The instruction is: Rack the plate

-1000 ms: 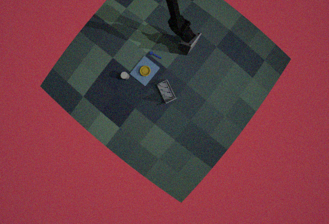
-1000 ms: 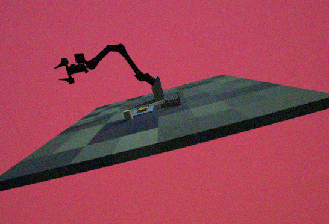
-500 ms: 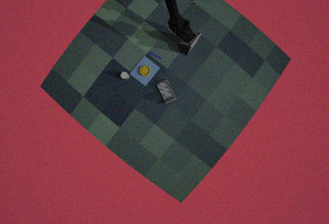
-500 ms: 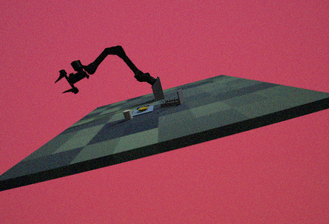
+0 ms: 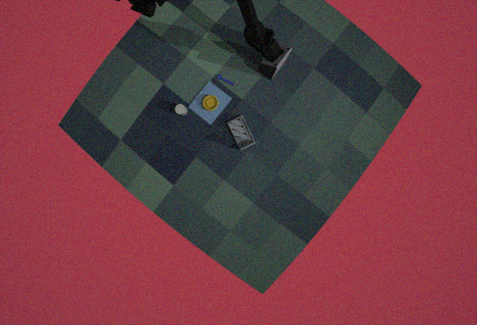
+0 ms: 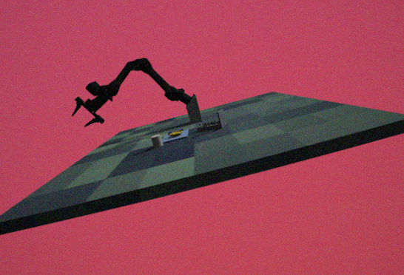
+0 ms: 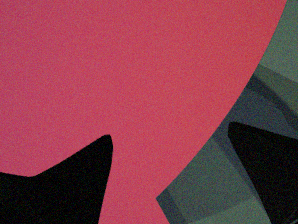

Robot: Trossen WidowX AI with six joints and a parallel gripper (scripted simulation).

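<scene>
Right now the yellow plate is 10 mm ahead of my gripper tip, 510 mm to the left of it and 180 mm below it. Round my gripper tip: grey dish rack (700 mm to the left, 180 mm below); pale blue mat (10 mm ahead, 510 mm to the left, 200 mm below); white cup (120 mm ahead, 450 mm to the left, 170 mm below).
</scene>
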